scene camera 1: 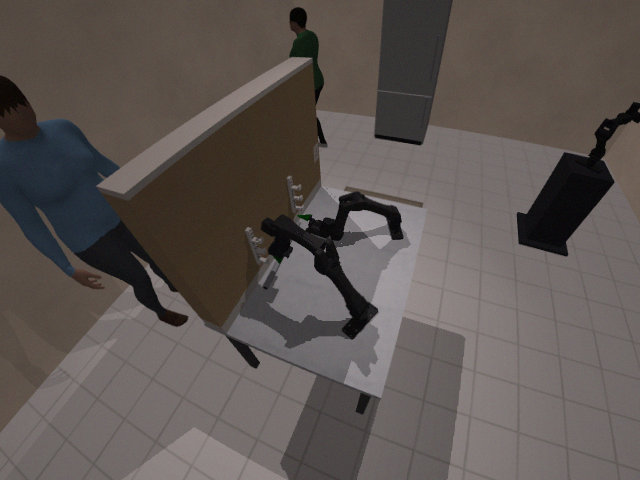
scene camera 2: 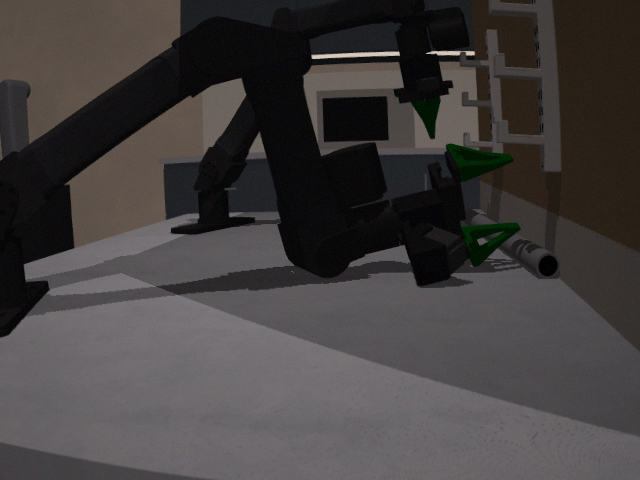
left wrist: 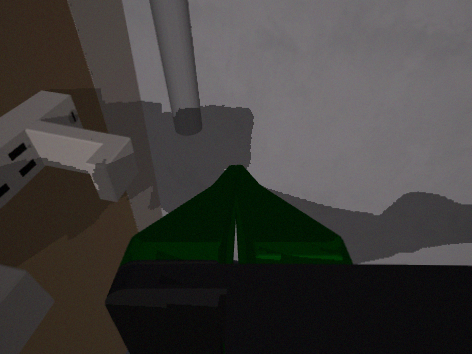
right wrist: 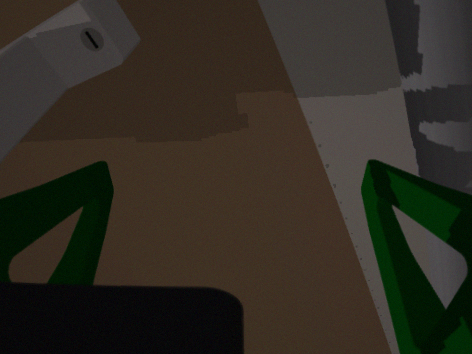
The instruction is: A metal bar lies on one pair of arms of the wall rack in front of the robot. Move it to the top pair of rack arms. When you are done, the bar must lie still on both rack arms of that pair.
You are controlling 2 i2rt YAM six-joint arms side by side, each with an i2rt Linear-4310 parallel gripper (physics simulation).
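Note:
The grey metal bar (scene camera 1: 269, 276) (scene camera 2: 532, 255) (left wrist: 177, 60) lies on the table along the foot of the wall, below the rack arms. The white wall rack has a near strip (scene camera 2: 549, 103) and a far strip (scene camera 2: 494, 93) in scene camera 2, each with several hooked arms; none of the visible arms bears a bar. My left gripper (scene camera 1: 279, 259) (scene camera 2: 432, 137) (left wrist: 235, 176) is shut and empty, pointing down above the table near the bar's end. My right gripper (scene camera 2: 515, 192) (right wrist: 237, 175) is open and empty, low, pointing at the wall, one finger above the other, beside the bar without holding it.
The brown wall panel (scene camera 1: 217, 196) stands along the table's (scene camera 1: 310, 289) back edge. One rack arm (left wrist: 75, 145) lies left of the left fingers; another (right wrist: 75, 55) shows at the upper left of the right wrist view. Two people stand beyond the panel.

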